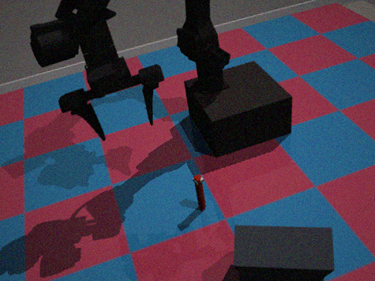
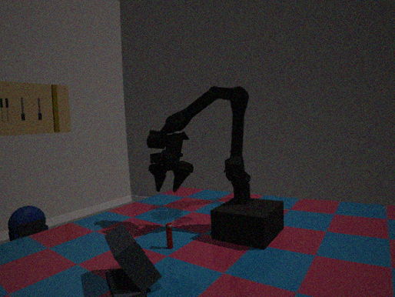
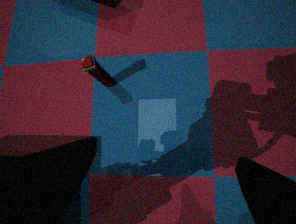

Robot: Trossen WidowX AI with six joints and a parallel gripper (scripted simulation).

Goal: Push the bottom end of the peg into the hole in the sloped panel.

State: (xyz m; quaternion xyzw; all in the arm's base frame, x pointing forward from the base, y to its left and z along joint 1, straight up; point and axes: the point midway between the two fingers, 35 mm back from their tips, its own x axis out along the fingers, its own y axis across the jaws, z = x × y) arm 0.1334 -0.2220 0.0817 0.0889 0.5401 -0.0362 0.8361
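Now: the peg 100 mm ahead of my gripper tip, 90 mm to the left of it and 90 mm below it. Round my gripper tip: dark stand 320 mm ahead, 140 mm below, 130 mm to the left; sloped panel 300 mm ahead, 150 mm to the left, 70 mm below.
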